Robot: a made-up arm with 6 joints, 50 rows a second.
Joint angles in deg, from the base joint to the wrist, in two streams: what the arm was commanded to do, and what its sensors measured. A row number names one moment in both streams.
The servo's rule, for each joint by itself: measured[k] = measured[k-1] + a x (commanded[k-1-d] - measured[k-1]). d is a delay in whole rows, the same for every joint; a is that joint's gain. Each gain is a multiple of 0.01, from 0.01 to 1. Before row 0 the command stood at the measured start. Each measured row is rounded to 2 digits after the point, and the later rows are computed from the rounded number. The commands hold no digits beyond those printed.
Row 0, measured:
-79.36, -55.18, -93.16, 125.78, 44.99, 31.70
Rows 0 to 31, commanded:
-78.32, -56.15, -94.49, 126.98, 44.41, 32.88
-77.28, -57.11, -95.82, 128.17, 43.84, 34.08
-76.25, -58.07, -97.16, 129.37, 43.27, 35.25
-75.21, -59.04, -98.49, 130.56, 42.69, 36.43
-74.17, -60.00, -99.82, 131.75, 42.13, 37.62
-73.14, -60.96, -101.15, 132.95, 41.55, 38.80
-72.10, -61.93, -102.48, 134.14, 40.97, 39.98
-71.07, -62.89, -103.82, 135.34, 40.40, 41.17
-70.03, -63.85, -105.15, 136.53, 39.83, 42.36
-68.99, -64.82, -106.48, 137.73, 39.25, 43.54
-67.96, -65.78, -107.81, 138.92, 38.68, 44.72
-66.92, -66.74, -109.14, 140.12, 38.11, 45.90
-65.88, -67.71, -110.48, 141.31, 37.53, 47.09
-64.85, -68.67, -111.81, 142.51, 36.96, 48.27
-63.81, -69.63, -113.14, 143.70, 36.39, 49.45
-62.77, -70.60, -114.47, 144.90, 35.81, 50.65
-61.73, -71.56, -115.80, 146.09, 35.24, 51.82
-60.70, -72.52, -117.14, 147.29, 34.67, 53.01
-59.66, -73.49, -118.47, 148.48, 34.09, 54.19
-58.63, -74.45, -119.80, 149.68, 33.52, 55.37
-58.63, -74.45, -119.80, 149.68, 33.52, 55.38
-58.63, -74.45, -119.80, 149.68, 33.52, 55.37
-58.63, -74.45, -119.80, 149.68, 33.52, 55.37
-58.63, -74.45, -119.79, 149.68, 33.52, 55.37
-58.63, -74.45, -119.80, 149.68, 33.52, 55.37
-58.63, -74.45, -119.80, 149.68, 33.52, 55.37
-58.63, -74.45, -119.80, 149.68, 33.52, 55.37
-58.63, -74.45, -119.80, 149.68, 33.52, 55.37
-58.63, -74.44, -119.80, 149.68, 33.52, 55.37
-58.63, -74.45, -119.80, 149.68, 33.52, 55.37
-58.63, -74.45, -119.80, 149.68, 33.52, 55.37
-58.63, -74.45, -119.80, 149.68, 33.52, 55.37
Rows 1 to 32, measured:
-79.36, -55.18, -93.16, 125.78, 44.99, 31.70
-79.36, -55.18, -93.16, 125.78, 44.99, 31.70
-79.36, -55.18, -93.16, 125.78, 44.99, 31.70
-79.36, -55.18, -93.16, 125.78, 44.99, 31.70
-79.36, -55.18, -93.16, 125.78, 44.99, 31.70
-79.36, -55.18, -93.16, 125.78, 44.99, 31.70
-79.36, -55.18, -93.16, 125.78, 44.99, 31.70
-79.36, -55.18, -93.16, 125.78, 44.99, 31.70
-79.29, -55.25, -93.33, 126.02, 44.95, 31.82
-79.15, -55.38, -93.65, 126.45, 44.87, 32.05
-78.95, -55.57, -94.11, 127.03, 44.76, 32.37
-78.69, -55.81, -94.68, 127.74, 44.62, 32.78
-78.37, -56.10, -95.35, 128.54, 44.45, 33.26
-78.00, -56.44, -96.10, 129.42, 44.25, 33.81
-77.59, -56.82, -96.93, 130.36, 44.02, 34.43
-77.13, -57.24, -97.83, 131.36, 43.77, 35.10
-76.63, -57.70, -98.78, 132.39, 43.49, 35.83
-76.10, -58.20, -99.78, 133.46, 43.19, 36.60
-75.53, -58.73, -100.82, 134.55, 42.87, 37.41
-74.93, -59.29, -101.90, 135.66, 42.54, 38.26
-74.30, -59.88, -103.02, 136.79, 42.19, 39.14
-73.64, -60.50, -104.16, 137.93, 41.82, 40.05
-72.95, -61.14, -105.33, 139.08, 41.44, 40.99
-72.24, -61.80, -106.52, 140.24, 41.05, 41.96
-71.50, -62.48, -107.73, 141.41, 40.64, 42.95
-70.74, -63.18, -108.95, 142.59, 40.22, 43.96
-69.96, -63.90, -110.19, 143.77, 39.79, 44.98
-69.17, -64.64, -111.44, 144.95, 39.35, 46.02
-68.43, -65.33, -112.53, 145.90, 38.94, 46.96
-67.74, -65.97, -113.48, 146.66, 38.56, 47.80
-67.10, -66.56, -114.30, 147.26, 38.21, 48.56
-66.51, -67.11, -115.01, 147.74, 37.88, 49.24
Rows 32 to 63, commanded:
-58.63, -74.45, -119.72, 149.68, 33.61, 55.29
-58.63, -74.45, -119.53, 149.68, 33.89, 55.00
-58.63, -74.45, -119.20, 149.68, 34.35, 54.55
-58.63, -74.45, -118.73, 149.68, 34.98, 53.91
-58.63, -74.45, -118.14, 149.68, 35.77, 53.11
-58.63, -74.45, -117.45, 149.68, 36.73, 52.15
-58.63, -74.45, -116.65, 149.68, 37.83, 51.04
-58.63, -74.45, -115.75, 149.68, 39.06, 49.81
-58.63, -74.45, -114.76, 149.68, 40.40, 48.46
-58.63, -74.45, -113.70, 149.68, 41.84, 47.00
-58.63, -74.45, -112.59, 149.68, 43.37, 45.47
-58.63, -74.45, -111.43, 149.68, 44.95, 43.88
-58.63, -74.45, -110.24, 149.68, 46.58, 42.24
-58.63, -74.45, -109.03, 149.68, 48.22, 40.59
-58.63, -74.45, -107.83, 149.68, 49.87, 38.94
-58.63, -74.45, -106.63, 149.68, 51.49, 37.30
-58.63, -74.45, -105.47, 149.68, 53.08, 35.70
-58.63, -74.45, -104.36, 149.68, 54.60, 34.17
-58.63, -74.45, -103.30, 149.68, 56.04, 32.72
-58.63, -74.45, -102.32, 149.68, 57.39, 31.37
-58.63, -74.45, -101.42, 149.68, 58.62, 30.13
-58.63, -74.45, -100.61, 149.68, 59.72, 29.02
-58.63, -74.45, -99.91, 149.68, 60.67, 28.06
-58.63, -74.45, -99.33, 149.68, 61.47, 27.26
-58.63, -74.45, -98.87, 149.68, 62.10, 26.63
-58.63, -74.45, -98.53, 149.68, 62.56, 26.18
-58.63, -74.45, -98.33, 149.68, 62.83, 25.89
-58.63, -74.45, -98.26, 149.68, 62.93, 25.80
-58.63, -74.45, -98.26, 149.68, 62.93, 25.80
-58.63, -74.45, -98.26, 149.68, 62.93, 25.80
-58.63, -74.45, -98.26, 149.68, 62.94, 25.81
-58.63, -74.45, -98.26, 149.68, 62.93, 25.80
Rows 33 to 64, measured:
-65.96, -67.62, -115.63, 148.13, 37.57, 49.85
-65.45, -68.10, -116.17, 148.44, 37.29, 50.40
-64.97, -68.54, -116.64, 148.69, 37.03, 50.90
-64.53, -68.95, -117.05, 148.89, 36.78, 51.35
-64.12, -69.33, -117.41, 149.05, 36.55, 51.75
-63.74, -69.69, -117.72, 149.18, 36.34, 52.11
-63.38, -70.02, -117.99, 149.28, 36.14, 52.44
-63.05, -70.33, -118.23, 149.36, 35.96, 52.73
-62.74, -70.62, -118.42, 149.42, 35.80, 52.99
-62.45, -70.89, -118.56, 149.47, 35.67, 53.19
-62.18, -71.14, -118.64, 149.51, 35.58, 53.33
-61.93, -71.37, -118.65, 149.54, 35.54, 53.39
-61.70, -71.59, -118.58, 149.57, 35.56, 53.36
-61.49, -71.79, -118.43, 149.59, 35.64, 53.24
-61.29, -71.98, -118.20, 149.61, 35.79, 53.02
-61.10, -72.15, -117.88, 149.62, 36.02, 52.70
-60.93, -72.31, -117.47, 149.63, 36.33, 52.28
-60.77, -72.46, -116.98, 149.64, 36.72, 51.75
-60.62, -72.60, -116.41, 149.65, 37.19, 51.12
-60.48, -72.73, -115.76, 149.66, 37.73, 50.40
-60.35, -72.85, -115.04, 149.66, 38.35, 49.58
-60.23, -72.96, -114.26, 149.66, 39.04, 48.68
-60.12, -73.06, -113.42, 149.66, 39.80, 47.71
-60.02, -73.16, -112.54, 149.66, 40.62, 46.67
-59.92, -73.25, -111.62, 149.66, 41.49, 45.57
-59.83, -73.33, -110.68, 149.66, 42.41, 44.43
-59.75, -73.41, -109.72, 149.66, 43.36, 43.26
-59.67, -73.48, -108.76, 149.66, 44.34, 42.07
-59.60, -73.55, -107.81, 149.66, 45.34, 40.88
-59.53, -73.61, -106.87, 149.66, 46.35, 39.69
-59.47, -73.67, -105.97, 149.66, 47.35, 38.53
-59.41, -73.72, -105.11, 149.66, 48.34, 37.40

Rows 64 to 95, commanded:
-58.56, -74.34, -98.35, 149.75, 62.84, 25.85
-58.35, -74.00, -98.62, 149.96, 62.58, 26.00
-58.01, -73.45, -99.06, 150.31, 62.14, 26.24
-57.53, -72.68, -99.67, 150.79, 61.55, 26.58
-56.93, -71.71, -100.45, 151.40, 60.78, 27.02
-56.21, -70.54, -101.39, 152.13, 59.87, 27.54
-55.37, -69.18, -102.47, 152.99, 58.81, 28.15
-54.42, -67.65, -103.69, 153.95, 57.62, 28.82
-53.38, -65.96, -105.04, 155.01, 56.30, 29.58
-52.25, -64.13, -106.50, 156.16, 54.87, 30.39
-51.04, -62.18, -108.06, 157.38, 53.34, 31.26
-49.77, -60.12, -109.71, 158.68, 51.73, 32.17
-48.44, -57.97, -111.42, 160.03, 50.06, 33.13
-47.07, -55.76, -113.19, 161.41, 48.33, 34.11
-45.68, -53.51, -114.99, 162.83, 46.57, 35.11
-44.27, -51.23, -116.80, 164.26, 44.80, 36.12
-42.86, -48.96, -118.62, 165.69, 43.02, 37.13
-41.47, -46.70, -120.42, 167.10, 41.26, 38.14
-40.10, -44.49, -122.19, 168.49, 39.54, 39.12
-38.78, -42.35, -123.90, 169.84, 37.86, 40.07
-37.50, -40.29, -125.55, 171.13, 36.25, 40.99
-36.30, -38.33, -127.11, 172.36, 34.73, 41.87
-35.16, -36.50, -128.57, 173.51, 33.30, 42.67
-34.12, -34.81, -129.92, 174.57, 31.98, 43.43
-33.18, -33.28, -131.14, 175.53, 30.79, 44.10
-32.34, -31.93, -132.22, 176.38, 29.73, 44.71
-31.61, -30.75, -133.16, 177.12, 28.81, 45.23
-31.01, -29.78, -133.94, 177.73, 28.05, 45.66
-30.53, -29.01, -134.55, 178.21, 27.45, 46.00
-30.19, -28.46, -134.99, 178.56, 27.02, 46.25
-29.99, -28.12, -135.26, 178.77, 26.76, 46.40
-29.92, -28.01, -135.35, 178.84, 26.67, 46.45
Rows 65 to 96, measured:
-59.36, -73.77, -104.30, 149.66, 49.30, 36.32
-59.31, -73.82, -103.55, 149.66, 50.23, 35.31
-59.26, -73.86, -102.87, 149.66, 51.11, 34.37
-59.22, -73.90, -102.27, 149.66, 51.94, 33.51
-59.18, -73.94, -101.75, 149.66, 52.71, 32.74
-59.14, -73.98, -101.30, 149.66, 53.43, 32.05
-59.10, -74.01, -100.90, 149.66, 54.10, 31.43
-59.07, -74.04, -100.56, 149.66, 54.72, 30.87
-59.03, -74.06, -100.27, 149.68, 55.29, 30.37
-58.98, -74.06, -100.06, 149.74, 55.80, 29.93
-58.91, -74.02, -99.93, 149.85, 56.24, 29.56
-58.81, -73.93, -99.90, 150.04, 56.61, 29.26
-58.68, -73.77, -99.97, 150.31, 56.90, 29.04
-58.51, -73.54, -100.15, 150.67, 57.11, 28.89
-58.29, -73.23, -100.45, 151.13, 57.23, 28.82
-58.02, -72.84, -100.87, 151.69, 57.26, 28.82
-57.70, -72.36, -101.41, 152.35, 57.19, 28.90
-57.32, -71.78, -102.07, 153.11, 57.03, 29.05
-56.88, -71.11, -102.85, 153.96, 56.77, 29.27
-56.38, -70.34, -103.74, 154.90, 56.42, 29.56
-55.82, -69.47, -104.74, 155.93, 55.97, 29.92
-55.21, -68.51, -105.84, 157.03, 55.44, 30.34
-54.54, -67.46, -107.03, 158.19, 54.82, 30.82
-53.82, -66.32, -108.30, 159.40, 54.12, 31.35
-53.05, -65.10, -109.64, 160.66, 53.34, 31.93
-52.24, -63.81, -111.04, 161.95, 52.49, 32.55
-51.39, -62.46, -112.49, 163.26, 51.58, 33.21
-50.51, -61.05, -113.97, 164.58, 50.62, 33.90
-49.60, -59.60, -115.48, 165.89, 49.61, 34.61
-48.67, -58.11, -116.99, 167.18, 48.57, 35.34
-47.72, -56.60, -118.50, 168.45, 47.50, 36.07
-46.77, -55.07, -119.98, 169.67, 46.41, 36.81

